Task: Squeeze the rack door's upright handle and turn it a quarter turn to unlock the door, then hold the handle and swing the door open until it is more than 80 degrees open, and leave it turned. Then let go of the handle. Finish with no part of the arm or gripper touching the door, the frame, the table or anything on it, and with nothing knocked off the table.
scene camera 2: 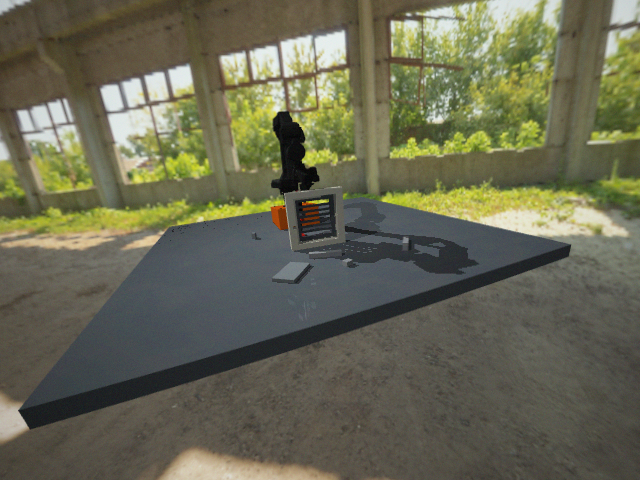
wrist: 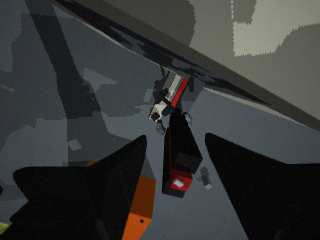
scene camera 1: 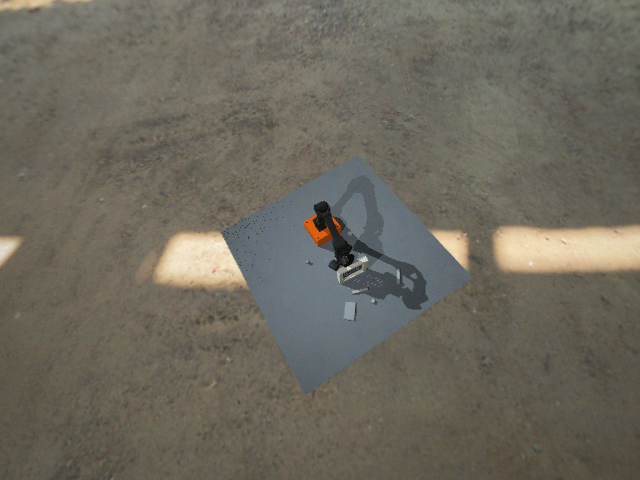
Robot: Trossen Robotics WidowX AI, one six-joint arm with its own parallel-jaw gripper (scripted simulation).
Note:
My gripper (scene camera 2: 298, 204) is open and holds nothing. I also see a rack (wrist: 264, 55).
My gripper is seen too in the wrist view (wrist: 175, 138).

